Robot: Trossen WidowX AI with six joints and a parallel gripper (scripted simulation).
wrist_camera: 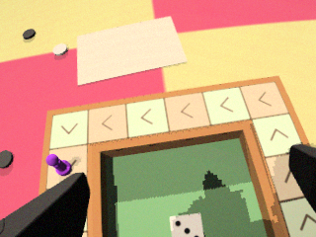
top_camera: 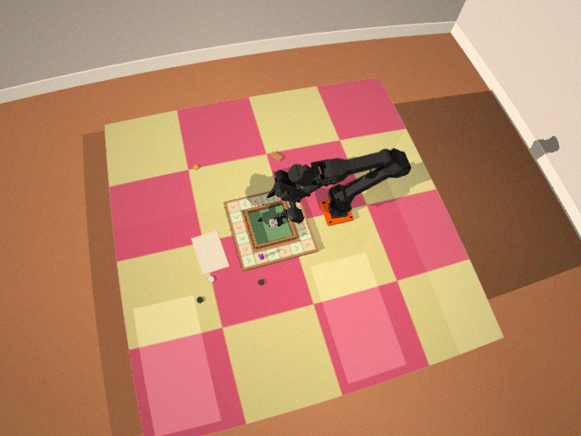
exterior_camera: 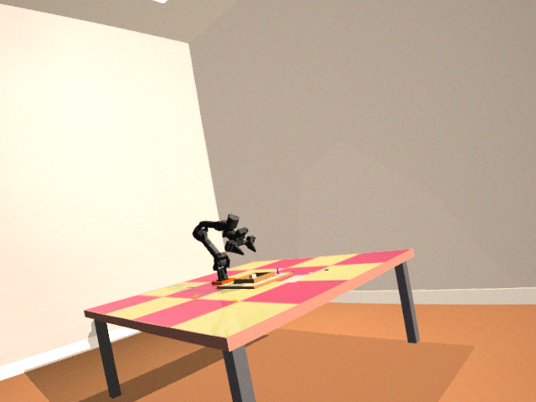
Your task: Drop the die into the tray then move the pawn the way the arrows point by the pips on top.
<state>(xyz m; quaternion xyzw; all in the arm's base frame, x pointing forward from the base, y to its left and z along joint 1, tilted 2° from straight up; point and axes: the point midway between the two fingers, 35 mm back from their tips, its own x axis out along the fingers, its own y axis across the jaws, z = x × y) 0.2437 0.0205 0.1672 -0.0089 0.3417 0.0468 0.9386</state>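
Right now the purple pawn is 120 mm to the left of my gripper tip, 120 mm below it and 50 mm ahead of it. Also, from my gripper tip: pale card 230 mm ahead, 150 mm below, 70 mm to the left; then green dice tray 150 mm below; then white die 130 mm below, 20 mm behind.
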